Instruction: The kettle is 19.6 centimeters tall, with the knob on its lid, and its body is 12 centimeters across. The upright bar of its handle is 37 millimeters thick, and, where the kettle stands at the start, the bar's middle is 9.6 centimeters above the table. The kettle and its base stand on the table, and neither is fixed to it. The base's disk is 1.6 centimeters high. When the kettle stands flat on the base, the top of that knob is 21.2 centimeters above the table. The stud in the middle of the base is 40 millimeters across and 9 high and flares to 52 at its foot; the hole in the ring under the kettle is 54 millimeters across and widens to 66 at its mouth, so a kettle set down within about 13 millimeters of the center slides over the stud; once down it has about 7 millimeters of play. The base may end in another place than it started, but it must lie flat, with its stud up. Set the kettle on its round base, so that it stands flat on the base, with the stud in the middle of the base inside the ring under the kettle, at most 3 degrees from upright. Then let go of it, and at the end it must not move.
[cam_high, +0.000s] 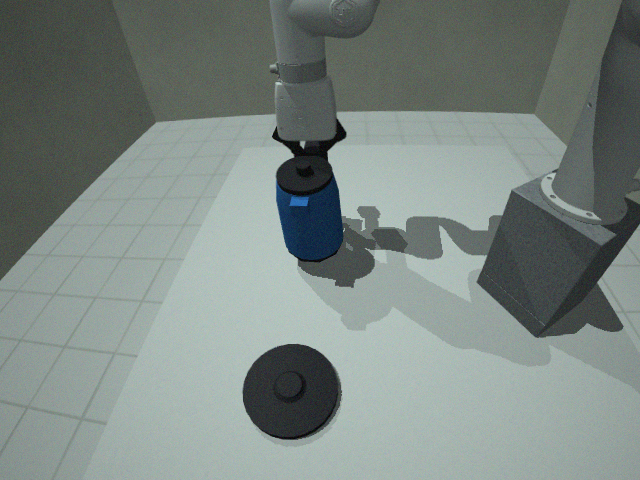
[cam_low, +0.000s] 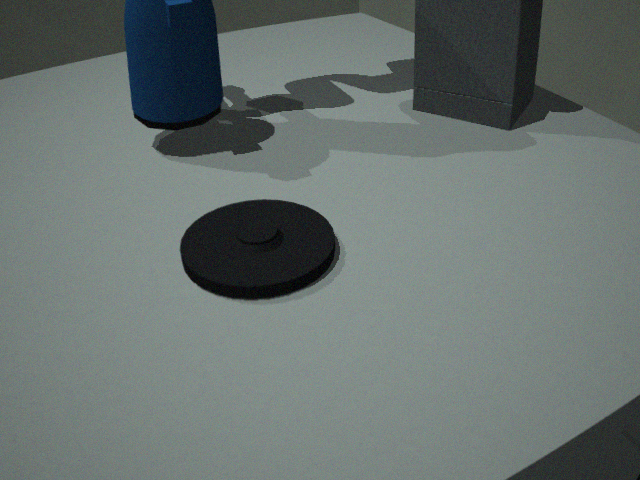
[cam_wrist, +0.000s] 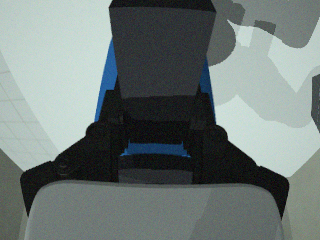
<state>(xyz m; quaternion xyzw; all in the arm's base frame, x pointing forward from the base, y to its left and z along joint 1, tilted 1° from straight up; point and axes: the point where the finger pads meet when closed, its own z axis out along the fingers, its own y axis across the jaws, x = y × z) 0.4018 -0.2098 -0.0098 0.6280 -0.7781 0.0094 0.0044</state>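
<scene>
Now: the blue kettle 10 mm ahead of my hand, 30 mm to the left of it and 60 mm below it. From my hand the other things lie so: round black base (70 mm ahead, 340 mm to the left, 200 mm below).
</scene>
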